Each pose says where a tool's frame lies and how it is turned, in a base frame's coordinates. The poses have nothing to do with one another.
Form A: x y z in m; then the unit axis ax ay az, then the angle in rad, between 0 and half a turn.
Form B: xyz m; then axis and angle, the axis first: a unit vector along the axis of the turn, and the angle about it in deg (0 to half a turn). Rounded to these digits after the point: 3 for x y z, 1 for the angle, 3 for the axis.
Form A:
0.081, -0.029, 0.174, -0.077, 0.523, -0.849, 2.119
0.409, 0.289, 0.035, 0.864, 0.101, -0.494, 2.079
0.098, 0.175, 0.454, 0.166, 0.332, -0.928, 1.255
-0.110, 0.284, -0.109, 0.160, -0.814, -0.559, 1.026
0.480, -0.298, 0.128, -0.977, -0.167, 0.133, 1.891
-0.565, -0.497, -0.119, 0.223, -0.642, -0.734, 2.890
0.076, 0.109, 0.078, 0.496, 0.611, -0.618, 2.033
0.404, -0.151, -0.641, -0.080, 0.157, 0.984, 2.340
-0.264, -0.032, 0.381, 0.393, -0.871, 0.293, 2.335
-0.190, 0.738, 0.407, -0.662, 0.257, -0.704, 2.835
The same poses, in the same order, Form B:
0.081, -0.029, 0.174, -0.077, 0.523, -0.849, 121.4
0.409, 0.289, 0.035, 0.864, 0.101, -0.494, 119.1
0.098, 0.175, 0.454, 0.166, 0.332, -0.928, 71.9
-0.110, 0.284, -0.109, 0.160, -0.814, -0.559, 58.8
0.480, -0.298, 0.128, -0.977, -0.167, 0.133, 108.3
-0.565, -0.497, -0.119, 0.223, -0.642, -0.734, 165.6
0.076, 0.109, 0.078, 0.496, 0.611, -0.618, 116.5
0.404, -0.151, -0.641, -0.080, 0.157, 0.984, 134.1
-0.264, -0.032, 0.381, 0.393, -0.871, 0.293, 133.8
-0.190, 0.738, 0.407, -0.662, 0.257, -0.704, 162.4

